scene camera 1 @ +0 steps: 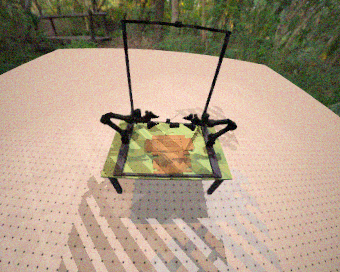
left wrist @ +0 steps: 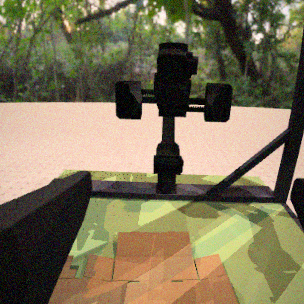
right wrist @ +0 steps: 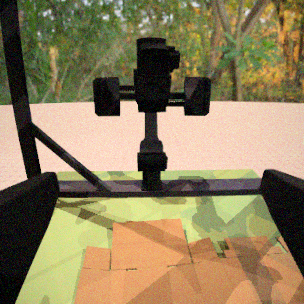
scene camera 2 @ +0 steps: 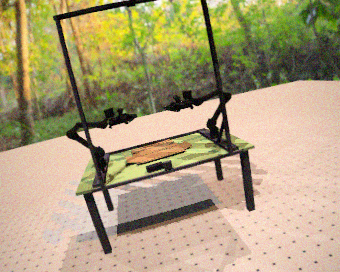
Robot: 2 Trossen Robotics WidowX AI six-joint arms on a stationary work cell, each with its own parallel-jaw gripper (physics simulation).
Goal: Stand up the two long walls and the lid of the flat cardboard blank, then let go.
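Where they show: left gripper, fingertip midpoint: (scene camera 1: 182,121) (left wrist: 192,184) (right wrist: 152,101) (scene camera 2: 136,115); right gripper, fingertip midpoint: (scene camera 1: 159,120) (left wrist: 174,107) (right wrist: 160,180) (scene camera 2: 164,108); left arm's base, link origin: (scene camera 1: 209,144) (right wrist: 151,185); right arm's base, link origin: (scene camera 1: 125,141) (left wrist: 165,188) (scene camera 2: 215,137).
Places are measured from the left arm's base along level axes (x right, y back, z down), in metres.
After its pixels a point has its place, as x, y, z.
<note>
The orange-brown cardboard blank (scene camera 1: 171,145) {-0.011, -0.424, 0.017} (scene camera 2: 157,151) {-0.080, -0.445, 0.016} (left wrist: 152,252) {-0.028, -0.645, 0.010} (right wrist: 147,242) {0.011, -0.254, 0.005} lies flat on the camouflage-patterned table (scene camera 1: 112,165) {-0.284, -0.986, 0.019} (scene camera 2: 86,187) {0.307, 0.086, 0.019} (left wrist: 252,240) {0.212, -0.701, 0.019} (right wrist: 52,240) {0.236, -0.234, 0.019}. Its panels and flaps are spread out, with thin slits between some of them; no wall or lid stands upright. My left gripper (scene camera 1: 187,122) {0.000, -0.352, -0.317} (scene camera 2: 131,118) {0.000, -0.352, -0.317} (left wrist: 192,184) {0.000, -0.352, -0.317} is open and empty, raised above the table. My right gripper (scene camera 1: 154,120) {0.000, -0.563, -0.315} (scene camera 2: 171,106) is also open and empty, raised on the opposite side and facing the left one. Neither touches the blank.
A tall black frame (scene camera 1: 127,70) {0.339, -0.886, -0.622} (scene camera 2: 72,75) {0.379, -0.039, -0.675} rises around the table, with diagonal braces near its foot. Dark rails run along the table's sides. A small black box (scene camera 2: 159,166) {0.328, -0.407, -0.003} sits at the near table edge in scene camera 2. Shadows cross the table and blank.
</note>
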